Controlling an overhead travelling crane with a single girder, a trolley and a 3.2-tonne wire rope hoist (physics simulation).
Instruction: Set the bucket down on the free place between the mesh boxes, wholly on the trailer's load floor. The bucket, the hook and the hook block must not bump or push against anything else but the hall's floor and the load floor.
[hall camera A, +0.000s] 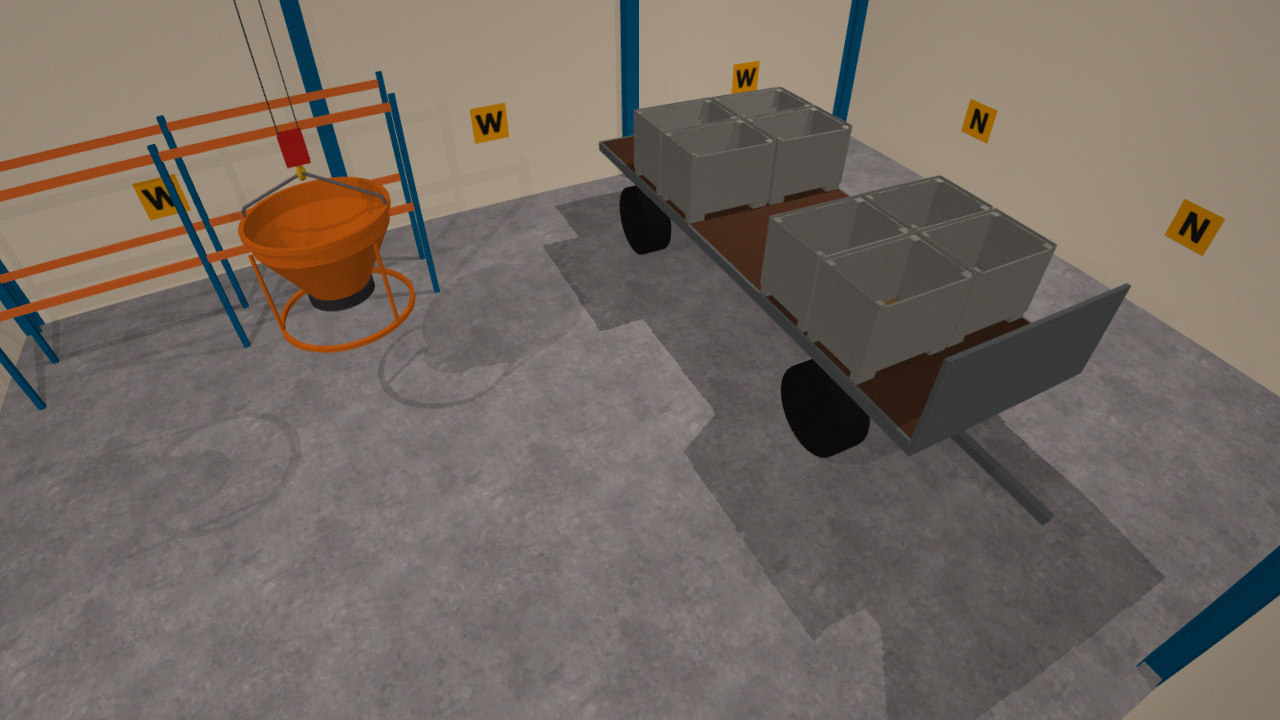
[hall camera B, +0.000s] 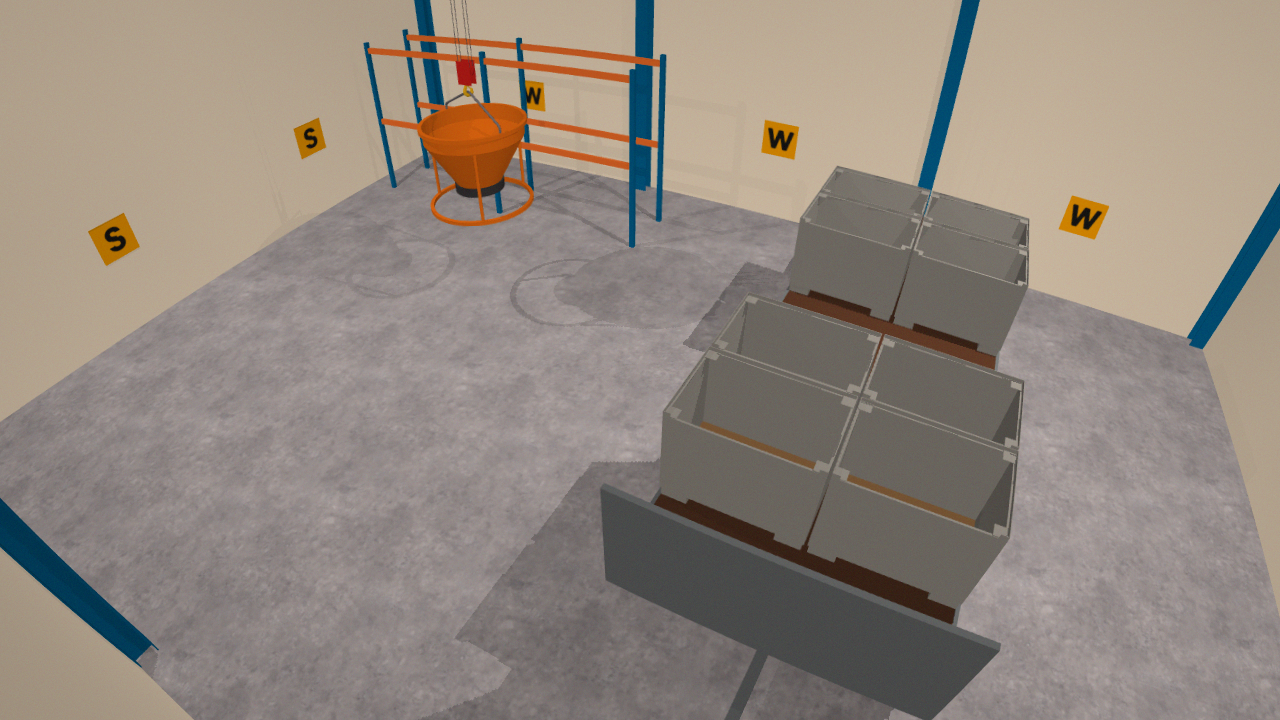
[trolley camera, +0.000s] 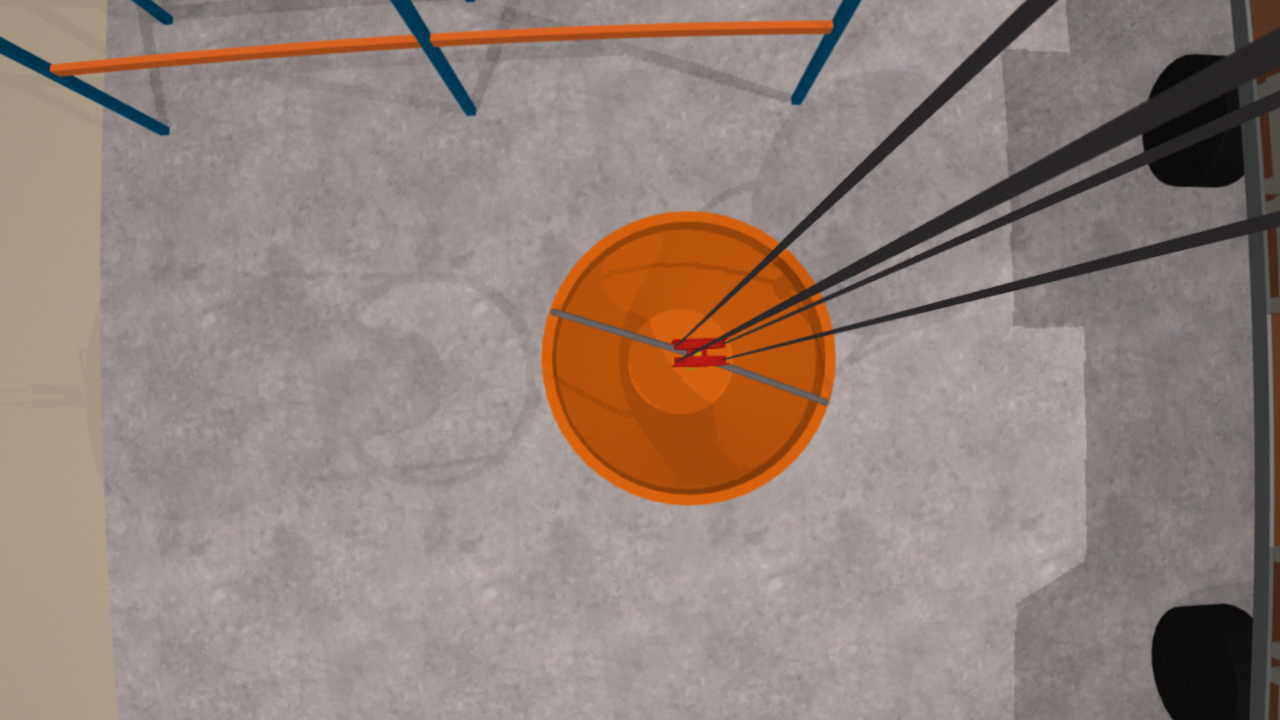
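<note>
The orange bucket (hall camera A: 335, 273) (hall camera B: 474, 162) (trolley camera: 689, 456) hangs upright, clear of the floor, left of the trailer in hall camera A. My hook (hall camera A: 300, 172) (hall camera B: 467, 91) is shut on its grey bail, under the red hook block (hall camera A: 293, 147) (hall camera B: 465, 72) (trolley camera: 699, 361); in the trolley camera the block mostly hides the hook. The trailer's brown load floor (hall camera A: 733, 240) (hall camera B: 939, 346) shows between the rear mesh boxes (hall camera A: 729, 183) (hall camera B: 850, 259) and the front mesh boxes (hall camera A: 845, 313) (hall camera B: 742, 465). In hall camera B the front boxes partly hide this gap.
A rack with blue posts (hall camera A: 198, 246) (hall camera B: 631, 179) (trolley camera: 447, 71) and orange beams stands by the W wall, near the bucket. The trailer has a grey end board (hall camera A: 1020, 371) (hall camera B: 787, 600) and black wheels (hall camera A: 823, 407) (trolley camera: 1194, 120). Blue columns (hall camera A: 629, 67) (hall camera B: 643, 89) stand along the walls.
</note>
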